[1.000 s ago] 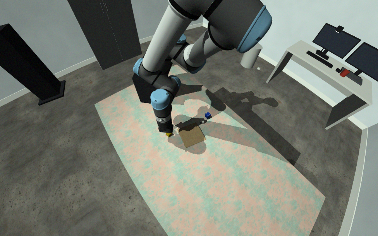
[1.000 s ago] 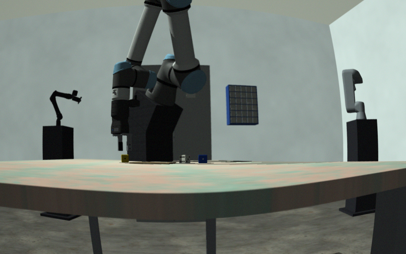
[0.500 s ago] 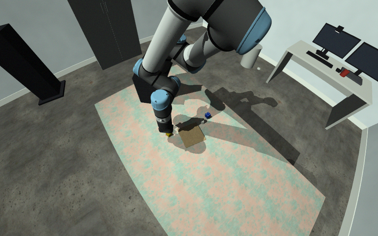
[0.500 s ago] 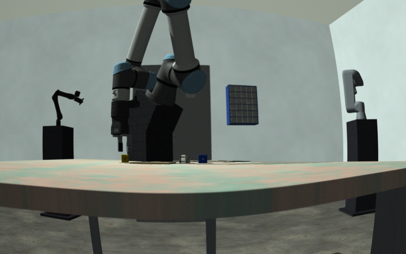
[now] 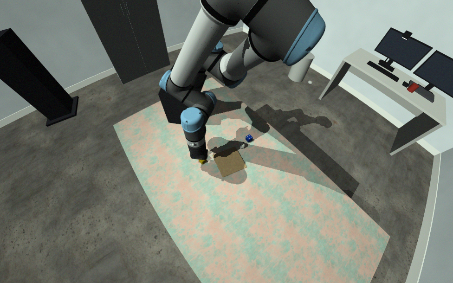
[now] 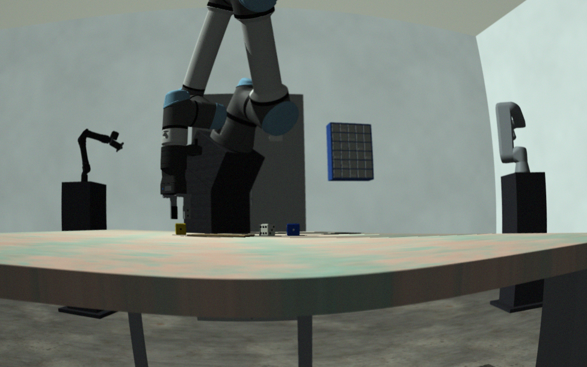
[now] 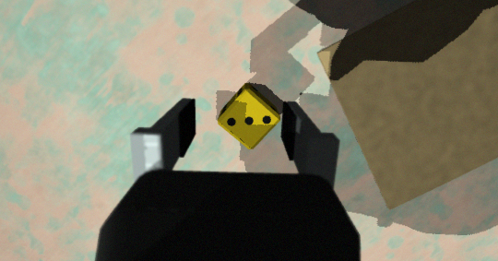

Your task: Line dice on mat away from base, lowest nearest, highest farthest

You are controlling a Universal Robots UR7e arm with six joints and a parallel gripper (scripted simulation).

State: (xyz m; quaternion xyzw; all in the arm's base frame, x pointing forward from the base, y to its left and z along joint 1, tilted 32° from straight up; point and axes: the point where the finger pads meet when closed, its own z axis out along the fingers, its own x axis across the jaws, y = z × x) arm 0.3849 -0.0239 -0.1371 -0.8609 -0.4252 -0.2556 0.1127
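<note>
The yellow die is 40 mm below my hand and 10 mm ahead of it. Also, from my hand: white die: 240 mm to the left, 40 mm below, 20 mm ahead; blue die: 300 mm to the left, 40 mm below; tan mat: 130 mm to the left, 70 mm ahead, 60 mm below.
</note>
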